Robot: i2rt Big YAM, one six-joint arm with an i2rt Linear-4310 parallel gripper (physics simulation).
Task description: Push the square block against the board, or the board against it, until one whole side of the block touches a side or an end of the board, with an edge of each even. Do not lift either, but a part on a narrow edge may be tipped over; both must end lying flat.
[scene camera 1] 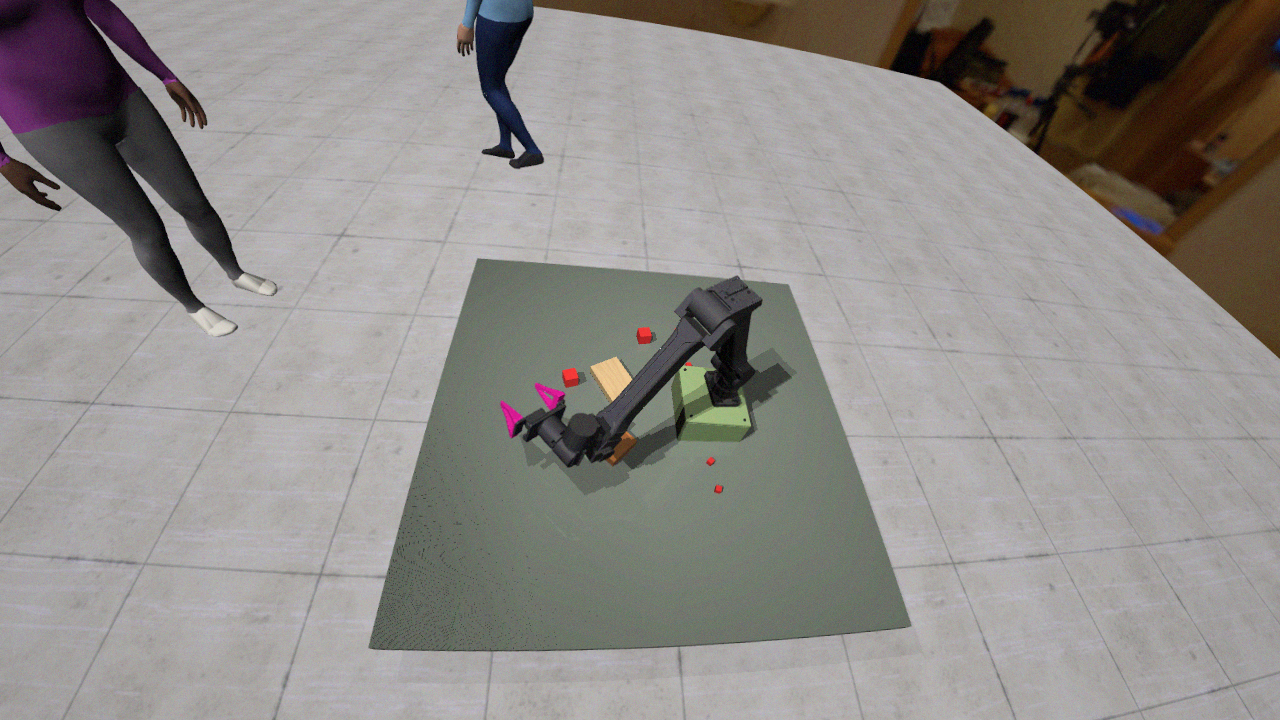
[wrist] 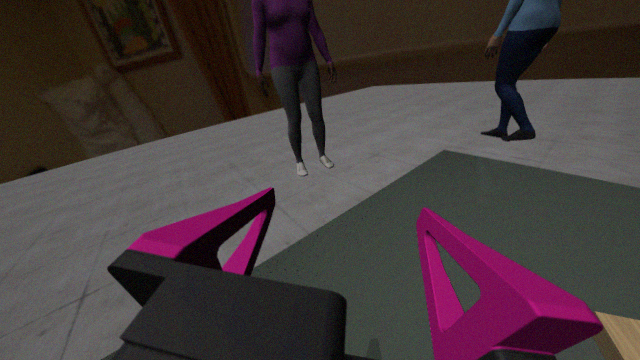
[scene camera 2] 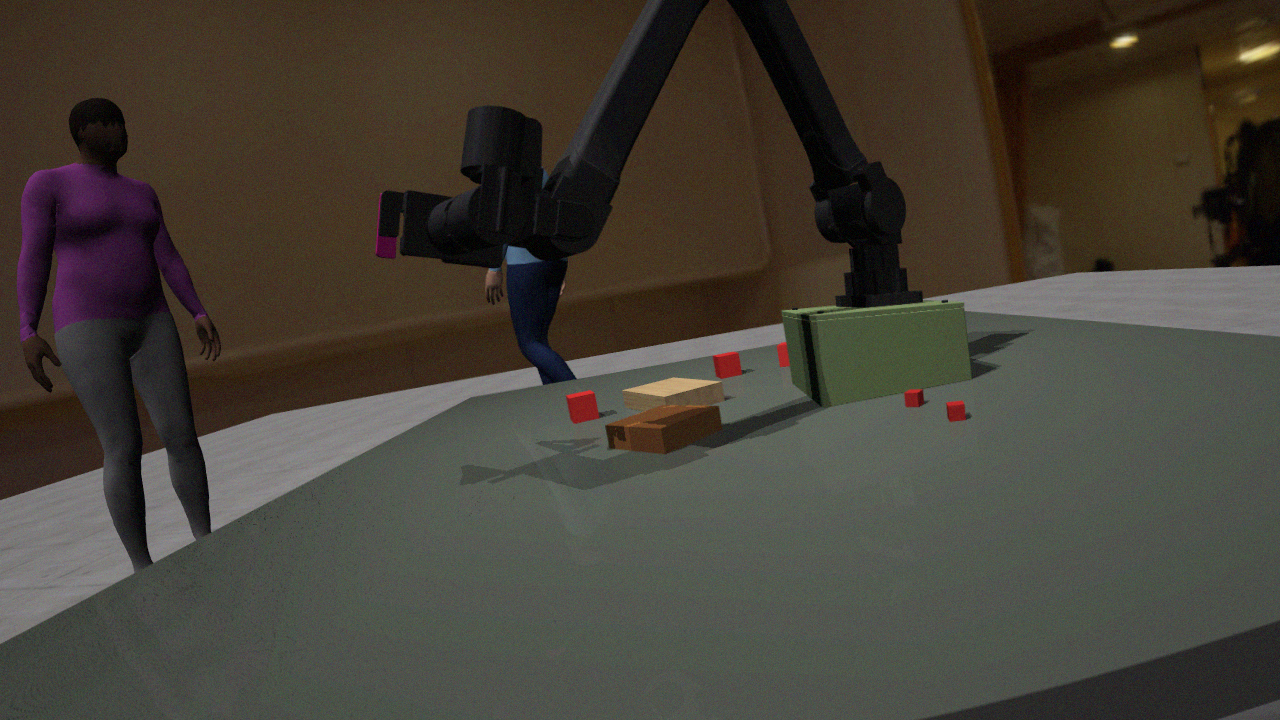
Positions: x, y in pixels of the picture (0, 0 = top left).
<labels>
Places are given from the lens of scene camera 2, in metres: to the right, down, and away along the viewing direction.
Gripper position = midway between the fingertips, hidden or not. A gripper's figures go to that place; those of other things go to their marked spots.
my gripper [scene camera 2: 419, 239]: -0.26, -0.14, 0.67
square block [scene camera 2: 663, 429]: 0.03, 0.07, 0.64
tan wooden board [scene camera 2: 675, 391]: 0.05, 0.04, 0.86
The marked spots on the tan wooden board and the square block are 0.22 m apart.
</labels>
